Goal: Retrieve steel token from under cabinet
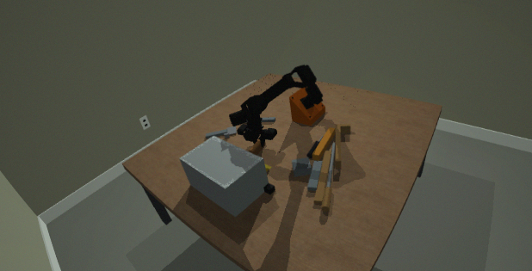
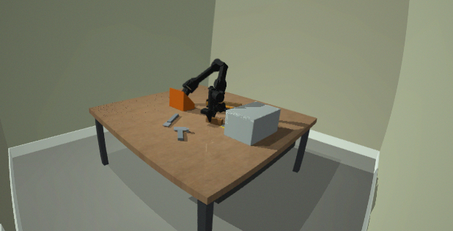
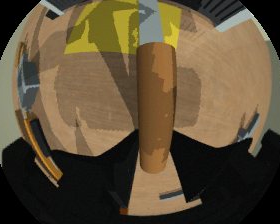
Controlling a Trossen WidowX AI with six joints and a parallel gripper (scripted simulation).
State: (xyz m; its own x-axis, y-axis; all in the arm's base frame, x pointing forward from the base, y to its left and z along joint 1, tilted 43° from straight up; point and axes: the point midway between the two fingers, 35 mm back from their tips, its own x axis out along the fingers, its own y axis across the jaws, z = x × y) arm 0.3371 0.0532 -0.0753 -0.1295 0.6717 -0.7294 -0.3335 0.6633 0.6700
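My gripper tip is now 190 mm past the orange bar, 240 mm to the right of it and 10 mm below it. The rest, counted from my gripper tip: grey block (270 mm to the left, 10 mm above); wooden stick (20 mm behind, 370 mm to the left); grey t-piece (30 mm ahead, 260 mm to the right).
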